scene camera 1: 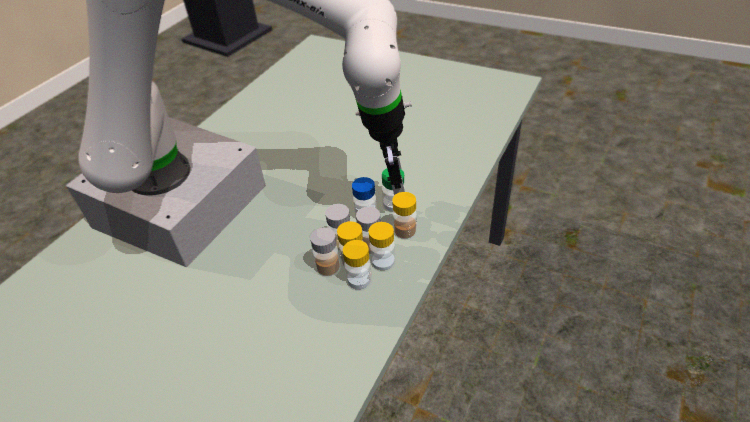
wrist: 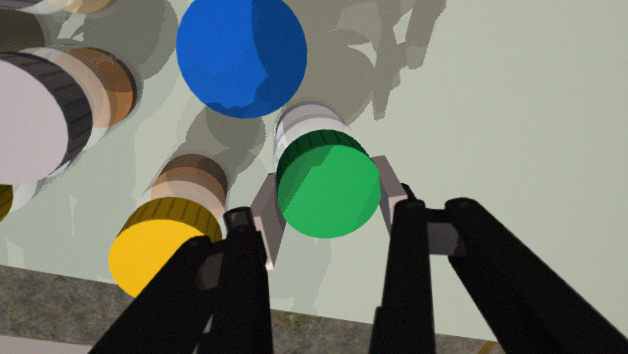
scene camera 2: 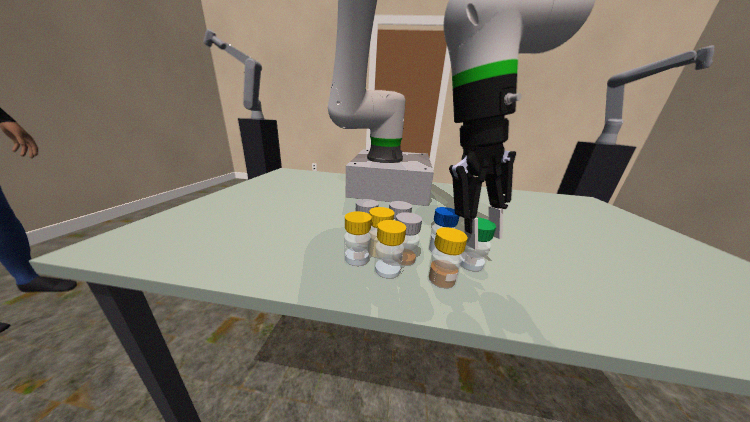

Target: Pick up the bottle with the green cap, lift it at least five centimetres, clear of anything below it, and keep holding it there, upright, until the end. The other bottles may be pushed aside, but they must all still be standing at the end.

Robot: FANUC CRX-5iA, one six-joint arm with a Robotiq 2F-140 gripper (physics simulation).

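Places are measured from the arm's base along level axes (x right, y ahead, z up), in centimetres.
Pixels of known places: gripper, fingertip midpoint: (scene camera 1: 398, 183) (wrist: 329, 184) (scene camera 2: 483, 241); arm's base at its link origin: (scene camera 1: 158, 173) (scene camera 2: 384, 158).
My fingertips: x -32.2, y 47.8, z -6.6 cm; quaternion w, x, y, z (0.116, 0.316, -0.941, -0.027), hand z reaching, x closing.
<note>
Ahead of a thing's pixels: the offset from my fingertips to its top centre. Level surfaces: height alone.
The green-capped bottle {dy -0.9, dx +1.0, dz +3.7 cm} (scene camera 1: 388, 179) (scene camera 2: 487, 229) (wrist: 330, 195) is clear with white contents. It stands upright, with its base apparently on the table {dz -7.1 cm} (scene camera 1: 173, 335) (scene camera 2: 157, 230). My gripper (scene camera 1: 397, 188) (scene camera 2: 485, 232) (wrist: 329, 184) points down and is shut on this bottle, with one pad on each side of the cap. The blue-capped bottle {dy -4.9, dx +7.6, dz +3.4 cm} (scene camera 1: 363, 190) (scene camera 2: 446, 216) (wrist: 242, 55) stands close by on the robot-base side. A yellow-capped bottle {dy +6.3, dx +7.3, dz +3.4 cm} (scene camera 1: 404, 204) (scene camera 2: 451, 241) (wrist: 155, 250) with brown contents stands beside the left finger in the wrist view.
Three grey-capped bottles {dy -4.6, dx +18.4, dz +3.4 cm} (scene camera 1: 337, 215) {dy +1.9, dx +15.6, dz +3.4 cm} (scene camera 1: 368, 217) {dy -2.7, dx +26.1, dz +3.4 cm} (scene camera 1: 323, 239) and three more yellow-capped bottles {dy +1.2, dx +21.6, dz +3.4 cm} (scene camera 1: 349, 231) {dy +7.1, dx +18.2, dz +3.4 cm} (scene camera 1: 381, 235) {dy +5.6, dx +25.5, dz +3.4 cm} (scene camera 1: 356, 253) stand upright in a cluster. The robot's base block (scene camera 1: 220, 209) (scene camera 2: 388, 183) is behind them. The table's long edge runs near the yellow-capped bottles.
</note>
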